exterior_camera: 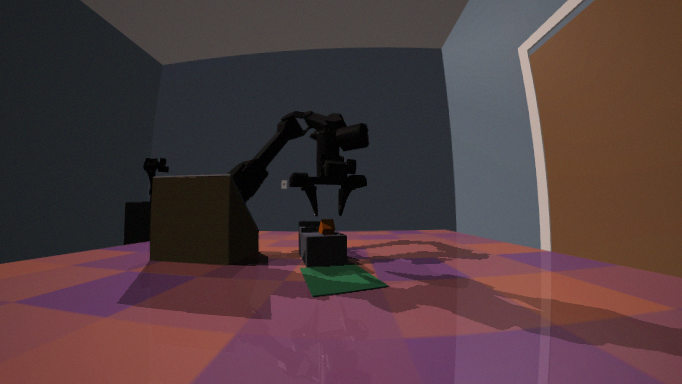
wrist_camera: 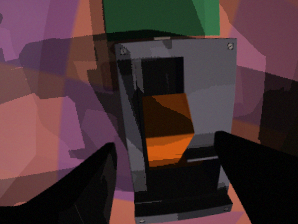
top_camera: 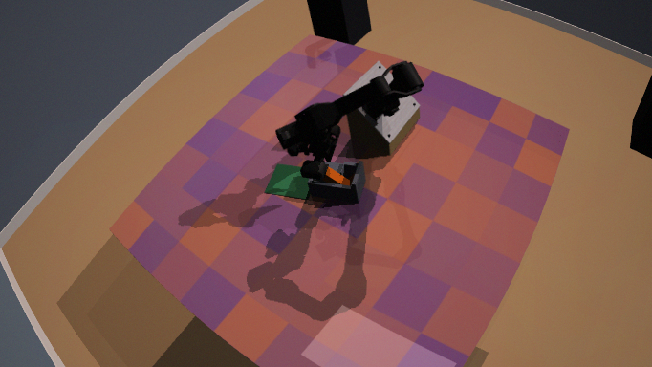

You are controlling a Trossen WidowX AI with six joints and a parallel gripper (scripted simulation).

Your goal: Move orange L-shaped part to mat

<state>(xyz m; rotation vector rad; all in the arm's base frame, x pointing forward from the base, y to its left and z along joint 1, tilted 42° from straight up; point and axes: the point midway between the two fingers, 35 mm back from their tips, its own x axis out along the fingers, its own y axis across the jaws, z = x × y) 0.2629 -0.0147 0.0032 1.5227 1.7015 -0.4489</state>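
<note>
Now: gripper tip 70 mm above the orange L-shaped part, 30 mm to the right of it and 30 mm past it. The rest, counted from my gripper tip: green mat: 140 mm to the right, 120 mm below, 30 mm ahead.
</note>
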